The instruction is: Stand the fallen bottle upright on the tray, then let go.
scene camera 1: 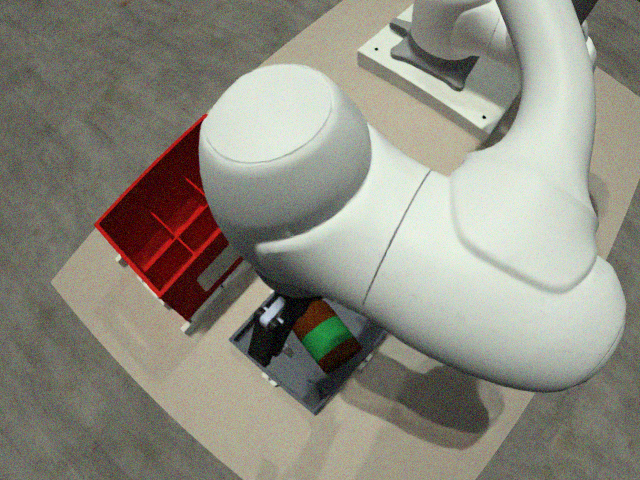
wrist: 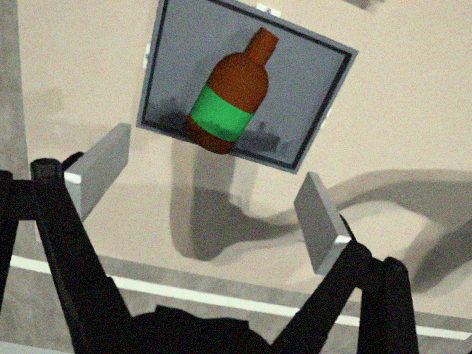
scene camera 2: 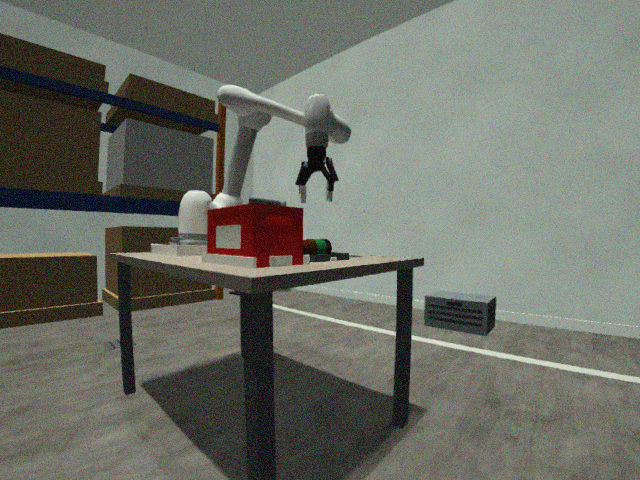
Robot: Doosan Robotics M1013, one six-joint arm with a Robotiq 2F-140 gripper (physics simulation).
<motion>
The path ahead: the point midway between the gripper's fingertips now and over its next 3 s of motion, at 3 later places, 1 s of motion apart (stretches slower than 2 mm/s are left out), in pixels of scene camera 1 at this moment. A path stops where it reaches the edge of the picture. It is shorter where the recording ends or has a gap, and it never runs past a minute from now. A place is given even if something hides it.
The gripper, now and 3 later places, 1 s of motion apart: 316, 308; 330, 341; 328, 320; 322, 312
</motion>
